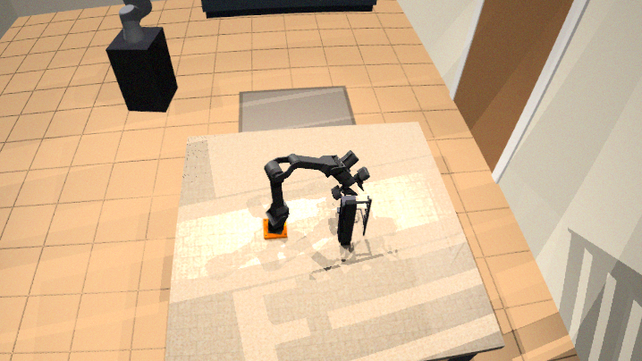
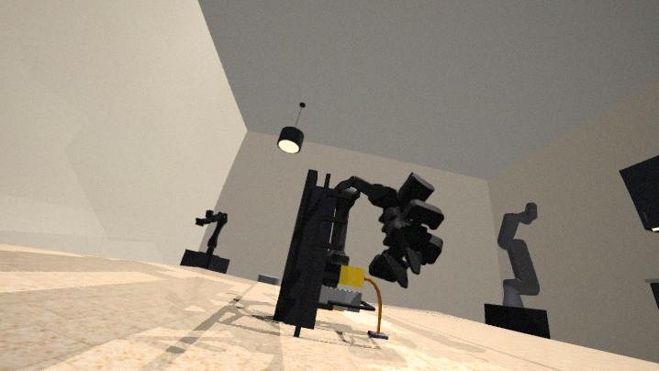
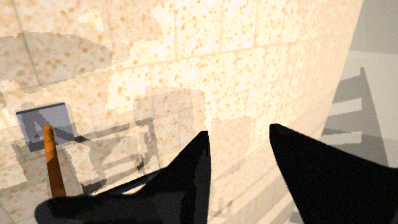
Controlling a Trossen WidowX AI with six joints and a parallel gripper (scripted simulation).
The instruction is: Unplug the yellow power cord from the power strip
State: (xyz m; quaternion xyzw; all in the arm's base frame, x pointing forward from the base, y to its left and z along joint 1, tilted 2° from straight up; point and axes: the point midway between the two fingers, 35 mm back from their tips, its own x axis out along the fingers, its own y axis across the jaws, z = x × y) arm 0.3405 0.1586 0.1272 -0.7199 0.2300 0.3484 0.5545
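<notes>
Right now my gripper tip is 110 mm to the left of the yellow plug and 70 mm past it. From my gripper tip the other things lie so: dark base 100 mm below, 80 mm behind, 30 mm to the right.
</notes>
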